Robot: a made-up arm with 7 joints. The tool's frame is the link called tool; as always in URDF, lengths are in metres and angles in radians. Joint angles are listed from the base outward. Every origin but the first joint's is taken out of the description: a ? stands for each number. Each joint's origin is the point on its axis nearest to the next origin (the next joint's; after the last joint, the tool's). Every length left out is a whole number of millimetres.
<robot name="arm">
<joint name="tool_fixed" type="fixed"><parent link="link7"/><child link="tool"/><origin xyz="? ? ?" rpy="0 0 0"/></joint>
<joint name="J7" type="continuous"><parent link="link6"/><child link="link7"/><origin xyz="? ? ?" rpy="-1.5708 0 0"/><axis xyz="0 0 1"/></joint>
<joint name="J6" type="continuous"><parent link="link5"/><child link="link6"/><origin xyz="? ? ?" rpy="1.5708 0 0"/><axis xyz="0 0 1"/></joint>
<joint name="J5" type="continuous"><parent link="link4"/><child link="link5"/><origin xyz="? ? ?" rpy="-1.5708 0 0"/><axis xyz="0 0 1"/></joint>
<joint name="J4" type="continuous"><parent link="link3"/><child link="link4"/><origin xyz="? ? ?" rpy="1.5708 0 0"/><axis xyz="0 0 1"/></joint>
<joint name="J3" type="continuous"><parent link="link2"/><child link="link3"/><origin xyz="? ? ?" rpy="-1.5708 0 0"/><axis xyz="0 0 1"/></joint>
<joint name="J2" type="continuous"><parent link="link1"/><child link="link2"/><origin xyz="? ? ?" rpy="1.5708 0 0"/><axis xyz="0 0 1"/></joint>
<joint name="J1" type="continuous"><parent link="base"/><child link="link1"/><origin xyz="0 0 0.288" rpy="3.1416 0 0"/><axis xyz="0 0 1"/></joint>
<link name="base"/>
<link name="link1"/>
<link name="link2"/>
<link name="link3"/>
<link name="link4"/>
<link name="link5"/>
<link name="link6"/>
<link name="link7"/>
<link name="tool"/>
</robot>
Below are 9 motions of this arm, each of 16 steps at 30 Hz.
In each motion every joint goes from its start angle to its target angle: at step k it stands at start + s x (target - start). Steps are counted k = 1, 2, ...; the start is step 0. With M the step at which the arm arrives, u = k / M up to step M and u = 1 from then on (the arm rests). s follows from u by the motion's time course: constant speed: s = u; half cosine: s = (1 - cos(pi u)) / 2; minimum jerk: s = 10 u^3 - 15 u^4 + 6 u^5.
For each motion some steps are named. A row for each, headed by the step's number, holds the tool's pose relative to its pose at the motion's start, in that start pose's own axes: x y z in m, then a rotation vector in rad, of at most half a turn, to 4 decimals.
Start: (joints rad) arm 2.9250 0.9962 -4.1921 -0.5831 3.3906 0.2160 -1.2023
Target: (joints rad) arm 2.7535 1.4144 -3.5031 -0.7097 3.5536 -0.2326 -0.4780
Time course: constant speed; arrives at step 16
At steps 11, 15, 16:
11: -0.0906 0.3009 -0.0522 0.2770 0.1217 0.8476
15: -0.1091 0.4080 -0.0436 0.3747 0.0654 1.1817
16: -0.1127 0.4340 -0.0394 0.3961 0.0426 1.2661

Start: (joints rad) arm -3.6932 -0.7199 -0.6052 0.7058 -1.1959 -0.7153 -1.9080
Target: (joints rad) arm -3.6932 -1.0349 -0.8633 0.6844 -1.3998 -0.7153 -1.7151
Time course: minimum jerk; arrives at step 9
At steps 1, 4, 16:
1: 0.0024 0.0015 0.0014 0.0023 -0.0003 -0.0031
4: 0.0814 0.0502 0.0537 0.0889 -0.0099 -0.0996
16: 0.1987 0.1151 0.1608 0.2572 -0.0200 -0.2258

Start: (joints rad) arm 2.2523 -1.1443 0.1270 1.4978 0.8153 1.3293 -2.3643
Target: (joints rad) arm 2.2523 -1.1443 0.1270 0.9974 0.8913 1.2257 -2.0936
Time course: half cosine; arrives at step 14
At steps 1, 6, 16:
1: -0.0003 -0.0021 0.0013 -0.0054 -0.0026 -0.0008
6: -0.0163 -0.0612 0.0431 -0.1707 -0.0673 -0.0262
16: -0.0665 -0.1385 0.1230 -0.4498 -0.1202 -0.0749

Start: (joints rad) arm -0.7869 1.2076 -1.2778 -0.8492 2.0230 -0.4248 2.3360
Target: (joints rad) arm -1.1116 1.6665 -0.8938 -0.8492 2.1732 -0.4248 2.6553
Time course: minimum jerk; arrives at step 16
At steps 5, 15, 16:
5: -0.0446 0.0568 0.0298 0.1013 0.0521 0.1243
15: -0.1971 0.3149 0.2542 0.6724 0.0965 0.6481
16: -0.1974 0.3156 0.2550 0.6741 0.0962 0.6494

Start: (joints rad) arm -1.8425 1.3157 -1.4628 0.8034 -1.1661 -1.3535 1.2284
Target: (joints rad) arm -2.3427 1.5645 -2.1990 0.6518 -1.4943 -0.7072 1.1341
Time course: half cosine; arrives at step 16
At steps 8, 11, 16:
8: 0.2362 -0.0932 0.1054 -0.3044 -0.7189 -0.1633
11: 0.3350 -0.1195 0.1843 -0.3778 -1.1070 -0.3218
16: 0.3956 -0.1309 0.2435 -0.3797 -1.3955 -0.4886

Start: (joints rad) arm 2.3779 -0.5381 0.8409 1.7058 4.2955 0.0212 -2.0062
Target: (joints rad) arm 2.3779 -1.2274 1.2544 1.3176 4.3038 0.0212 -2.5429
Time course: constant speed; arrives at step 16
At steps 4, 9, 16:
4: 0.1301 -0.0114 0.0643 0.1091 -0.2000 -0.2696
9: 0.2746 -0.0723 0.1691 0.2563 -0.4351 -0.6059
16: 0.4126 -0.2378 0.3381 0.4772 -0.7459 -1.0635

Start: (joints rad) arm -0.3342 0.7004 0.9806 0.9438 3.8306 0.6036 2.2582
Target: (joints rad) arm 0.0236 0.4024 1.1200 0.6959 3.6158 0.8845 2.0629
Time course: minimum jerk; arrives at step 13
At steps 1, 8, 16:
1: -0.0009 0.0014 0.0004 0.0013 0.0022 -0.0004
8: -0.1797 0.2041 0.1227 0.1591 0.3893 0.0285
16: -0.2586 0.2524 0.1959 0.1806 0.5369 0.0949

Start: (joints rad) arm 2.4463 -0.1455 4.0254 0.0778 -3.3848 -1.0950 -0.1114
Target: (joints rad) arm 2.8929 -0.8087 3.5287 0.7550 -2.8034 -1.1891 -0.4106
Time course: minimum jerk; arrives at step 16
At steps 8, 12, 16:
8: -0.3153 -0.0240 -0.2178 -0.3338 0.6355 0.0939
12: -0.6021 -0.1184 -0.2526 -0.6207 1.1355 0.2155
16: -0.6731 -0.1474 -0.2395 -0.6885 1.2655 0.2540

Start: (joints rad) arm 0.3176 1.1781 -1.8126 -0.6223 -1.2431 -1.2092 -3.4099
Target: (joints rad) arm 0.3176 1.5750 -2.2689 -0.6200 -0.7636 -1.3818 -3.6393
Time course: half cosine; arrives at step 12
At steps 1, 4, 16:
1: 0.0039 0.0009 -0.0057 0.0080 -0.0111 -0.0003
4: 0.0596 0.0169 -0.0786 0.1201 -0.1586 -0.0035
16: 0.2626 0.1039 -0.2500 0.5132 -0.5834 0.0088

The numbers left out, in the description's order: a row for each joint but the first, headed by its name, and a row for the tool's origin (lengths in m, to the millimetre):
tool: 0 0 0
J7: 0 -0.165 0
J6: 0 0.001 0
J5: 0 -0.302 0
J4: 0 0.013 0
J3: 0 -0.453 0
J2: 0 0.013 0

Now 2 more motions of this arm.
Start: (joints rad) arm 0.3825 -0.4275 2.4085 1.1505 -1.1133 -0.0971 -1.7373
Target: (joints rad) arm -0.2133 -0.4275 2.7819 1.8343 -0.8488 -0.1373 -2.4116
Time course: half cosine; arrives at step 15
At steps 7, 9, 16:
7: -0.1502 0.1276 0.0205 0.1582 0.3205 -0.0884
9: -0.2137 0.1755 0.0526 0.2072 0.4700 -0.1129
16: -0.3064 0.2337 0.1299 0.2534 0.7161 -0.1300

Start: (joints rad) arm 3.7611 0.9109 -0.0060 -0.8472 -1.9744 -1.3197 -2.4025
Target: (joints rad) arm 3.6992 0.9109 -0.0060 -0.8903 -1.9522 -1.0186 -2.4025
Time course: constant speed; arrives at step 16
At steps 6, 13, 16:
6: -0.0170 0.0143 0.0106 0.0738 0.0956 -0.0181
13: -0.0355 0.0315 0.0257 0.1614 0.2048 -0.0409
16: -0.0429 0.0390 0.0332 0.1995 0.2509 -0.0512

